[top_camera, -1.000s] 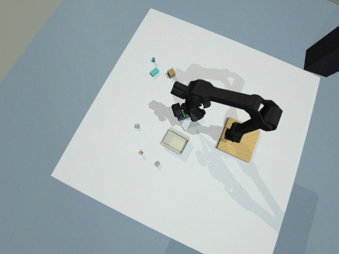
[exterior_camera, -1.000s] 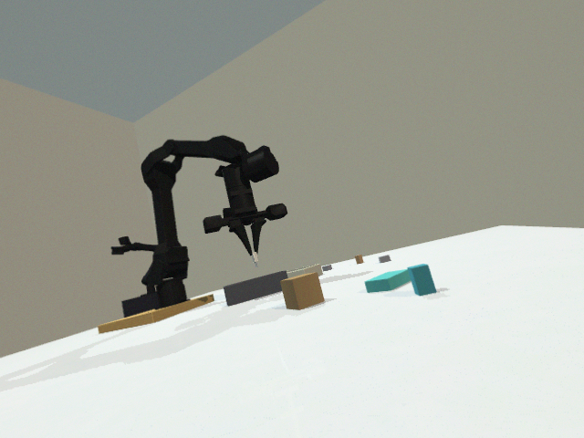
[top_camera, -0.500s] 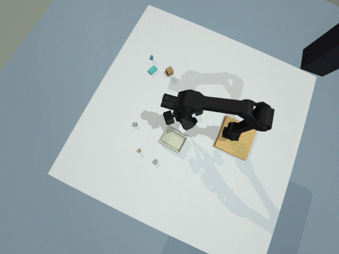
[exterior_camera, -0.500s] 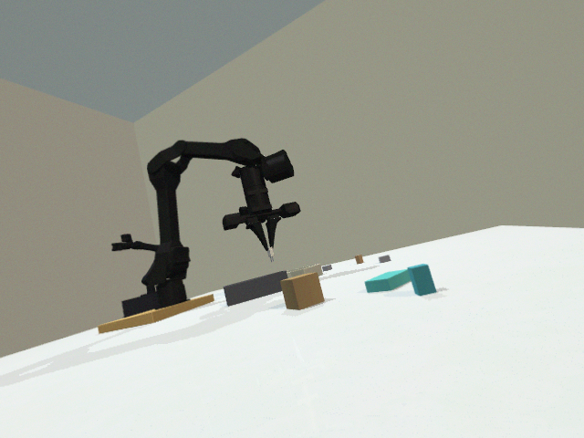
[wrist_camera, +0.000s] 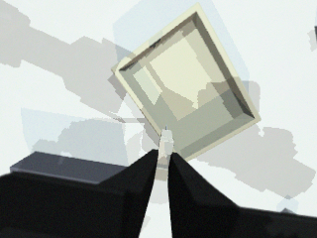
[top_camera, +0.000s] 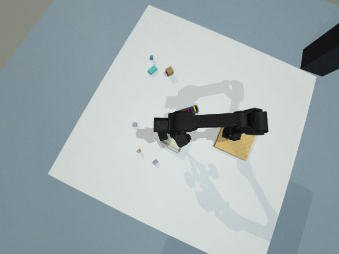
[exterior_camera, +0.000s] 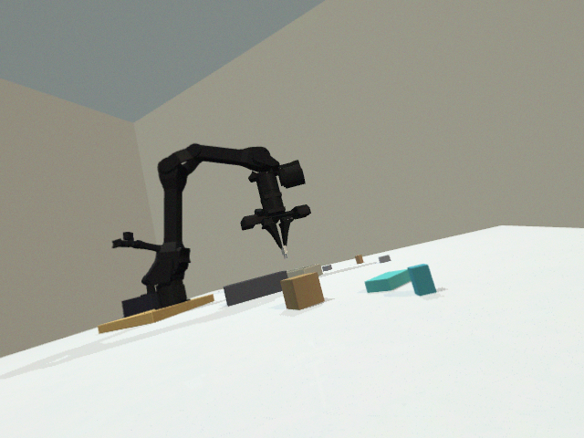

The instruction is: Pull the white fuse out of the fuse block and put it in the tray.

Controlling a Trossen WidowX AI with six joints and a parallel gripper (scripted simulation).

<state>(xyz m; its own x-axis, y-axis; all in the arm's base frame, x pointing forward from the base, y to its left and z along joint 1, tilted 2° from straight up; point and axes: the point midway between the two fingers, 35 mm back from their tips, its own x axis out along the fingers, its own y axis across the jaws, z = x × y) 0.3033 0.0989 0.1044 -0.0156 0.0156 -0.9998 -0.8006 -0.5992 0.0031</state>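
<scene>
Right now my gripper tip is 9 cm above the cream tray, 4 cm to the right of it and 1 cm past it. Round my gripper tip: teal block (35 cm to the right, 26 cm ahead, 9 cm below); then brown cube (36 cm to the right, 16 cm ahead, 8 cm below); then white fuse (1 cm below).
</scene>
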